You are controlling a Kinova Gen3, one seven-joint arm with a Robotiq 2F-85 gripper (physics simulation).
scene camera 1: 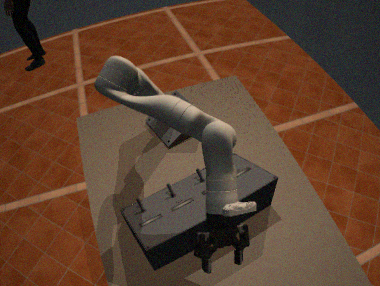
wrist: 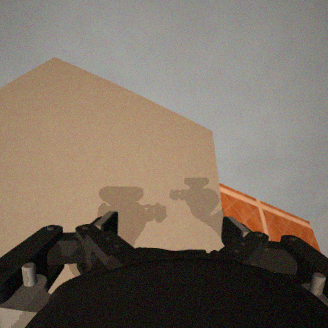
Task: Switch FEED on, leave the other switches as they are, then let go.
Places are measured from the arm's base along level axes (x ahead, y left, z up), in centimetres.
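Where they show: gripper, fingertip midpoint: (scene camera 1: 223, 268) (wrist: 169, 225).
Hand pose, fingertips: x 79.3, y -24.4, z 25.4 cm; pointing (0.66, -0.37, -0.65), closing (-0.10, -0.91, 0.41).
After its pixels a point has its place.
A dark switch box (scene camera 1: 165, 230) {x 54.5, y -29.1, z 9.8 cm} stands on the table. Upright levers show on its top: one at the left end (scene camera 1: 140, 206) {x 39.4, y -31.6, z 4.9 cm}, one further right (scene camera 1: 170, 190) {x 38.9, y -19.5, z 5.2 cm} and one beside the arm (scene camera 1: 200, 175). Pale label plates lie by the levers, one at the left (scene camera 1: 151, 220) {x 47.1, y -30.9, z 6.3 cm}, one beside it (scene camera 1: 182, 204) {x 46.7, y -19.0, z 6.2 cm} and one at the right end (scene camera 1: 243, 172) {x 46.6, y 5.9, z 6.3 cm}; their words are too small to read, so I cannot tell which is FEED. The arm hides part of the box top. My gripper (scene camera 1: 223, 263) {x 79.3, y -24.4, z 25.4 cm} (wrist: 169, 225) {x 79.3, y -24.4, z 25.4 cm} is open and empty, off the box's front side, touching no lever. The switches do not show in the wrist view.
The table (scene camera 1: 235, 95) {x -1.2, y 36.6, z -6.2 cm} (wrist: 100, 125) {x 126.9, y -17.7, z -6.2 cm} carries the box and the arm's dark base (scene camera 1: 171, 138) {x 10.4, y -4.9, z -3.0 cm} behind it. Shadows of the arm fall on the table. The arm crosses above the box. A person's legs (scene camera 1: 27, 35) show on the tiled floor at the far left.
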